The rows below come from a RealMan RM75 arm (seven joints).
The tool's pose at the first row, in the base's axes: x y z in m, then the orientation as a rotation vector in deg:
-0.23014 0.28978 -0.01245 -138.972 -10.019 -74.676
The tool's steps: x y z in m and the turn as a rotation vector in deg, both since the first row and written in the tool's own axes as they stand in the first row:
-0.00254 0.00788 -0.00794 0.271 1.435 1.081
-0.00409 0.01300 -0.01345 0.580 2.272 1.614
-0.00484 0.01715 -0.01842 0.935 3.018 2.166
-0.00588 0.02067 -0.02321 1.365 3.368 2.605
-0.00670 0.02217 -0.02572 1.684 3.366 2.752
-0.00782 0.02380 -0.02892 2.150 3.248 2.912
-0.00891 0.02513 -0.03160 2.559 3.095 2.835
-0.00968 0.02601 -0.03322 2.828 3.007 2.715
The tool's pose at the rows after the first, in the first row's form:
-0.23550 0.27964 -0.01272 -137.508 -8.467 -75.801
-0.23920 0.27291 -0.01264 -136.544 -7.779 -76.428
-0.24230 0.26723 -0.01191 -135.598 -7.124 -76.913
-0.24561 0.26221 -0.01134 -134.897 -6.761 -76.953
-0.24760 0.25992 -0.01117 -134.604 -6.779 -76.758
-0.25025 0.25726 -0.01094 -134.271 -6.903 -76.364
-0.25257 0.25508 -0.01087 -134.062 -7.287 -76.057
-0.25401 0.25370 -0.01093 -133.931 -7.619 -75.900

